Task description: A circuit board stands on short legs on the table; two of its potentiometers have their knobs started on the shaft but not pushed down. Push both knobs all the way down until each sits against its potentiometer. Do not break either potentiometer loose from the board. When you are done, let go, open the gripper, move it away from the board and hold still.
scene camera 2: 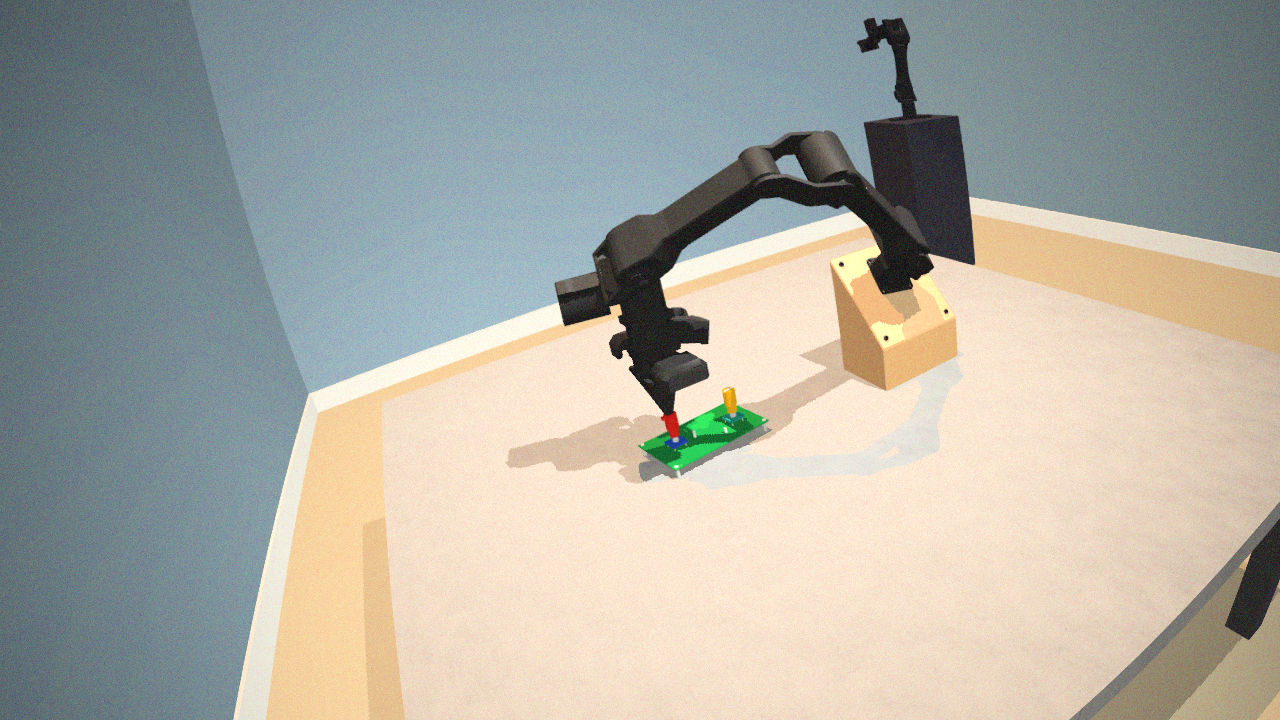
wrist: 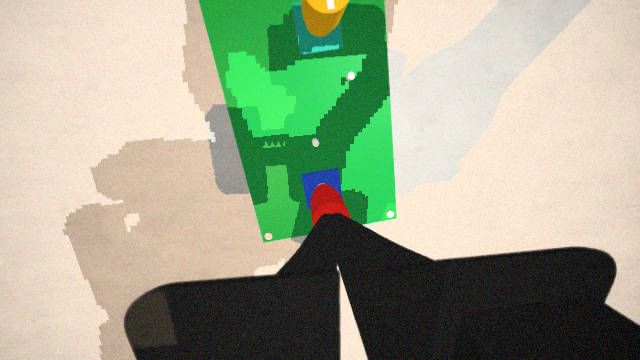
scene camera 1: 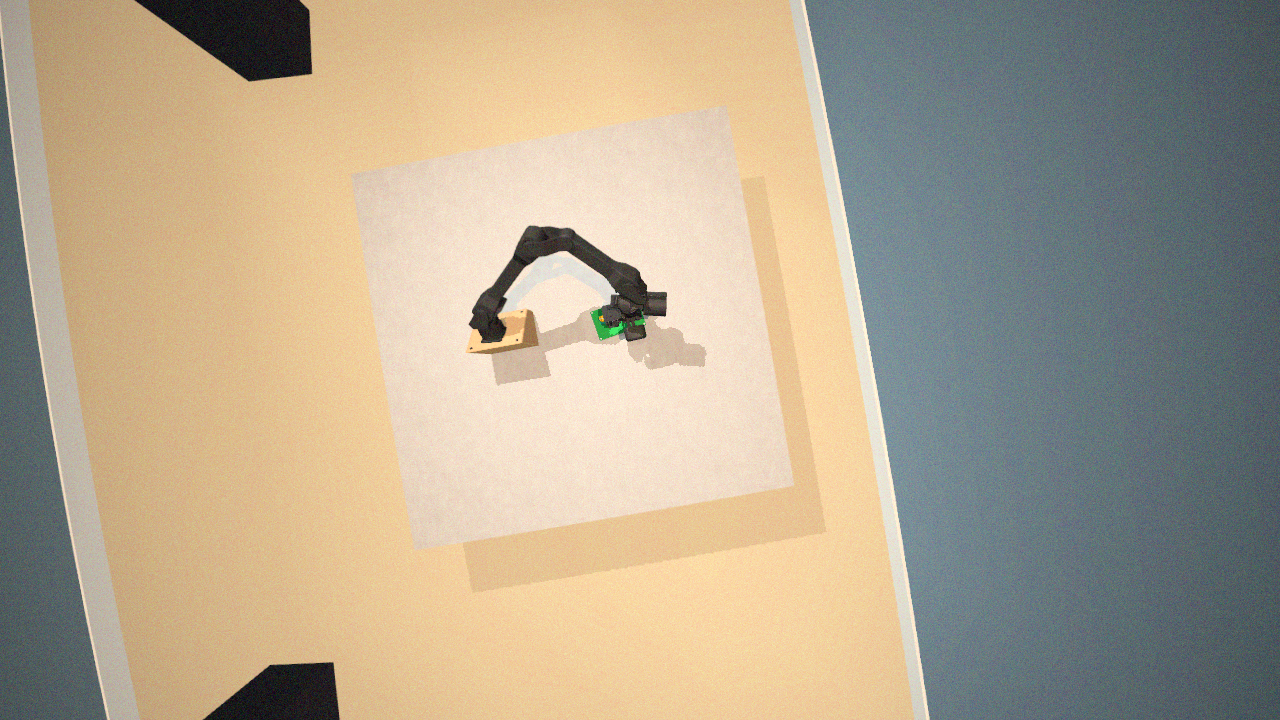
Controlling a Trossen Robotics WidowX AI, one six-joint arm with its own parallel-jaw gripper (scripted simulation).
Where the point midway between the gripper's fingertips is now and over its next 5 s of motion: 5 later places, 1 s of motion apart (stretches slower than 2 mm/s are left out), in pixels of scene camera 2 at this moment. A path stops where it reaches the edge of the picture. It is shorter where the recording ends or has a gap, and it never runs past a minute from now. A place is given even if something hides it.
The gripper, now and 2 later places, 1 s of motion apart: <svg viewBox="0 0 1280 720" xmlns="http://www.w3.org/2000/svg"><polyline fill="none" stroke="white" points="668,413 669,418 695,388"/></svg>
